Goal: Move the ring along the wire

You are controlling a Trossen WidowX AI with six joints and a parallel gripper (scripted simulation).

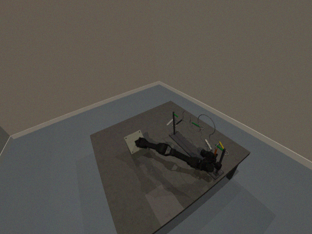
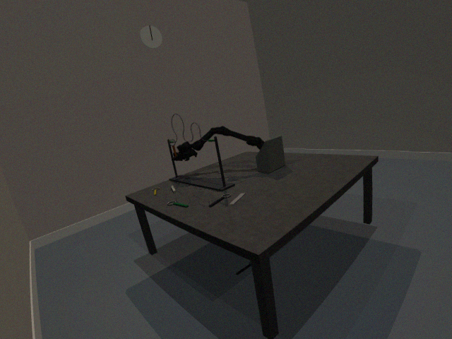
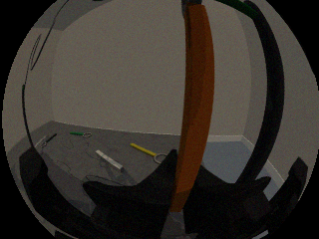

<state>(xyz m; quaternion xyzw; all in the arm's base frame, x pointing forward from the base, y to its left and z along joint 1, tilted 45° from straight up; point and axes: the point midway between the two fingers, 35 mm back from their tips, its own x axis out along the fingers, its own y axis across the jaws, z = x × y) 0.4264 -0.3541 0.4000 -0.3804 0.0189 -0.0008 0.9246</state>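
The ring with orange handle is 80 mm above my gripper tip and 40 mm behind it. Round my gripper tip: green-handled ring 460 mm to the left, 280 mm ahead, 170 mm below; then black-handled ring 660 mm to the left, 170 mm below, 100 mm ahead; then white piece 190 mm to the left, 160 mm below, 140 mm ahead.
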